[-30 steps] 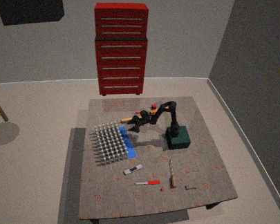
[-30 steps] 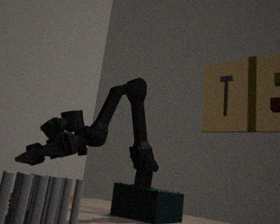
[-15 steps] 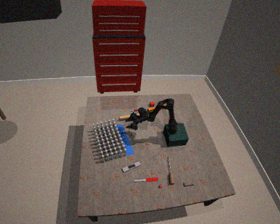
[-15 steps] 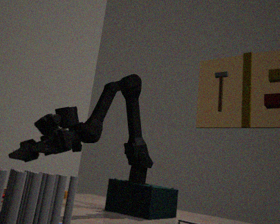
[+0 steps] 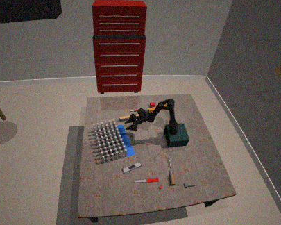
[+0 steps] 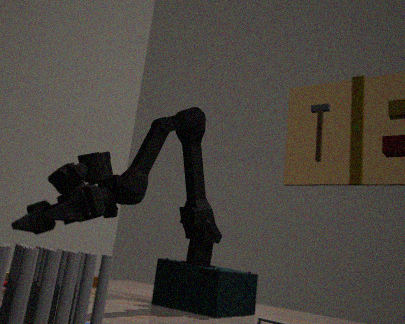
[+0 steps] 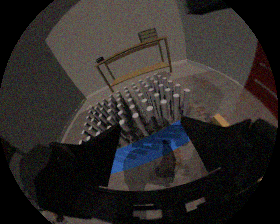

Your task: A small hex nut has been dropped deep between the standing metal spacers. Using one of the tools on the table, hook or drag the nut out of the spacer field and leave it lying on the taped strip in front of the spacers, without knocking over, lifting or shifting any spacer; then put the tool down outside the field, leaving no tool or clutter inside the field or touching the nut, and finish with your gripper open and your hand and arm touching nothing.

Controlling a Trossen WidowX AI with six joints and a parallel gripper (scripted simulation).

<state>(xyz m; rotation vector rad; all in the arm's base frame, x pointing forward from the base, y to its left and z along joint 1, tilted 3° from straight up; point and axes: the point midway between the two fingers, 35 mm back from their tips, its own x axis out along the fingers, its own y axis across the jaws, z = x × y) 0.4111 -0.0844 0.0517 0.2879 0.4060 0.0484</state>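
Right now my gripper tip is 36 cm past the hook tool, 40 cm to the right of it and 14 cm above it. The rest, counted from my gripper tip: blue taped strip: 1 cm ahead, 4 cm to the left, 15 cm below; red-handled tool: 14 cm behind, 32 cm to the right, 14 cm below; orange block: 40 cm behind, 32 cm to the right, 13 cm below.
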